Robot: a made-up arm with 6 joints.
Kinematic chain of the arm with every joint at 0, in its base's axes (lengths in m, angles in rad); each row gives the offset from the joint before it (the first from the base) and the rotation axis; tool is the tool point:
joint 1: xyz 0 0 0.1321 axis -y
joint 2: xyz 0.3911 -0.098 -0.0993 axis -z
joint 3: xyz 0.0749 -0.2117 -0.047 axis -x
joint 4: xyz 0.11 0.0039 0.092 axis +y
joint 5: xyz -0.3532 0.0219 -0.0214 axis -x
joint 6: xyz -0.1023 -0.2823 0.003 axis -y
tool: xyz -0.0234 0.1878 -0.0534
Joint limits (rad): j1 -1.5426..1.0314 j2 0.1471..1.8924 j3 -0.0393..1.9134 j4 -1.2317..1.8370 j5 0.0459..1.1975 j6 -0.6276..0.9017
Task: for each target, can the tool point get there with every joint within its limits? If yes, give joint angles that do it. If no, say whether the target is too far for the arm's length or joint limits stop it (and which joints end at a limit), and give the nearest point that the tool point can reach.
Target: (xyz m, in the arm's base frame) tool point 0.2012 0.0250 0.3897
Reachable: yes | joints 0.2032 1.2354 0.5190 0.6289 0.9079 0.6047
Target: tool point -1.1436 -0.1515 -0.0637
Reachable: no: joint limits stop it (at a limit: joint 1, joint 3, joint 4, joint 5, joint 6) | nearest point -0.5444 -0.1602 -0.0097 | short by 0.602 m
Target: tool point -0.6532 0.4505 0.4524
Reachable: no: joint limits stop it (at a limit: joint 1, joint 2, joint 5, joint 6) | nearest point -0.3683 0.1099 0.1895 | short by 0.516 m
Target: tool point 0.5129 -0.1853 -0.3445
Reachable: yes | joints -1.1881 0.8159 0.7664 1.6057 1.0073 0.3853
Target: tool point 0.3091 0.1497 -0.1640
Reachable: yes | joints -1.1292 1.7045 0.7710 0.6037 0.2116 -0.4277
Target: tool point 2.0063 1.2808 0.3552
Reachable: no: too far | nearest point 0.8588 0.1754 0.2276 | short by 1.598 m
